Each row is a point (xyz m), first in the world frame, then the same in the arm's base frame.
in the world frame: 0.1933 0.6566 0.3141
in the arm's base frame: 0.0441 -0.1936 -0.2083
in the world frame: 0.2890 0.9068 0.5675
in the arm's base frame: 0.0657 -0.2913 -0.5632
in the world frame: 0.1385 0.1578 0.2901
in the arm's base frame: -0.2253 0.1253 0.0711
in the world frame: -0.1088 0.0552 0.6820
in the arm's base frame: -0.6704 0.0522 -0.0766
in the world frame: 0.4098 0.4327 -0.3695
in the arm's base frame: 0.4911 0.0746 0.3325
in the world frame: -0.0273 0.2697 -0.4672
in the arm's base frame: 0.2159 -0.1171 0.6711
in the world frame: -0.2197 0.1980 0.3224
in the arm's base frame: -0.4342 -0.1497 0.1793
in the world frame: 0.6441 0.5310 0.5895
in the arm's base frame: 0.0682 0.2261 -0.5520
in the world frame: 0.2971 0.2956 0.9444
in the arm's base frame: -0.4788 0.1769 -0.5656
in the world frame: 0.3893 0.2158 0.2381
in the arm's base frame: -0.0168 0.2541 -0.0231
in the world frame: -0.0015 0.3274 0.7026
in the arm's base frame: -0.4831 -0.0678 -0.2677
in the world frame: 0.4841 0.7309 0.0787
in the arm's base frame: 0.4008 -0.0602 -0.1861
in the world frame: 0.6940 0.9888 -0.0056
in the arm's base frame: 0.7073 -0.1054 -0.3332
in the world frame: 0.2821 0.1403 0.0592
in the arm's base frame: -0.0038 0.2230 0.1961
